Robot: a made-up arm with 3 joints. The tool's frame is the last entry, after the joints.
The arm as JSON. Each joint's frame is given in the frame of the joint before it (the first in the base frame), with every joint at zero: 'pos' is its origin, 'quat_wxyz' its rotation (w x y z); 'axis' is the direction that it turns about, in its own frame. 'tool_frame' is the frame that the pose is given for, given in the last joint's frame.
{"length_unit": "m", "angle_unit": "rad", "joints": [
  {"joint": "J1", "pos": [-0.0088, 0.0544, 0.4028], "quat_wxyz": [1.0, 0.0, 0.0, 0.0], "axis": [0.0, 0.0, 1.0]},
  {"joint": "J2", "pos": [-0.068, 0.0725, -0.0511], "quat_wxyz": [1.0, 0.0, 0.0, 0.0], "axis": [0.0, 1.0, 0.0]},
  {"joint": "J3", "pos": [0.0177, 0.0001, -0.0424], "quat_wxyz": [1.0, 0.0, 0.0, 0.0], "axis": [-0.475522, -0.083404, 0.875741]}
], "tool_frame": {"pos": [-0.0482, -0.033, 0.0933], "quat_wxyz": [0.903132, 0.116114, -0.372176, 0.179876]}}
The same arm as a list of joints. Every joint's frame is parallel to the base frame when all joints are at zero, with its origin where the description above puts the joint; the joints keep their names.
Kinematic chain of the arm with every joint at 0, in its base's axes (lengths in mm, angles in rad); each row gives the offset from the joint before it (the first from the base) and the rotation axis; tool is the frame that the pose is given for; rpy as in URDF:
J1: xyz -8.8 54.4 402.8 axis +z
J2: xyz -68 72.5 -51.1 axis +y
J3: xyz 17.7 0.1 -42.4 axis -0.475522 -0.083404 0.875741
tool: xyz -48.2 -33 93.3 rpy 0.1085 -0.7952 0.3476

